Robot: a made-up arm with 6 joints.
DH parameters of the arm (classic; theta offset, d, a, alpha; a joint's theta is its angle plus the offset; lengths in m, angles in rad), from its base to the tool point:
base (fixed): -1.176 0 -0.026 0
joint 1: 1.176 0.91 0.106 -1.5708
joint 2: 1.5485 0 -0.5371 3.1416
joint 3: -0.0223 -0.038 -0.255 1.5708
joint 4: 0 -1.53 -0.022 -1.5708
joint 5: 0 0.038 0.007 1.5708
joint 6: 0 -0.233 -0.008 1.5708
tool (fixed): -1.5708 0.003 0 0
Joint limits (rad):
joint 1: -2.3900..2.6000
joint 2: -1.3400..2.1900
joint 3: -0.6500..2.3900
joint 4: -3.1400..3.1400
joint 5: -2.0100..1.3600
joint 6: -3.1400..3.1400
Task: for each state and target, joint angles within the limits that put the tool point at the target. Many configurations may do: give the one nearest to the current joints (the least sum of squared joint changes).
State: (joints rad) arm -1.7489 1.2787 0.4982 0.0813 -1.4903 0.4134
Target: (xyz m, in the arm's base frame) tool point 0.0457 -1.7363 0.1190
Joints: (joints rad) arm -1.5361 1.1919 0.4503 0.0542 -1.5589 0.4159
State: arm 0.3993 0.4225 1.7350 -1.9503 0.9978 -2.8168
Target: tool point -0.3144 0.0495 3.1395
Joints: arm -0.2121 0.0793 1.8153 -2.1331 0.4850 -2.8227
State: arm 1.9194 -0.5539 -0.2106 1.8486 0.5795 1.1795
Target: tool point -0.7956 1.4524 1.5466
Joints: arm 1.9573 -0.4046 -0.4572 1.8726 0.6057 1.1786
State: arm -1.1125 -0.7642 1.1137 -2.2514 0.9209 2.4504
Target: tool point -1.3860 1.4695 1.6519
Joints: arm -0.8598 -1.2445 1.4802 -2.2014 0.9027 2.4485
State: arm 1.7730 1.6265 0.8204 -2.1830 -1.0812 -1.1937
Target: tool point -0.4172 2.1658 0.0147
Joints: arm 1.6829 1.7732 1.1183 -2.2701 -0.6984 -1.1808
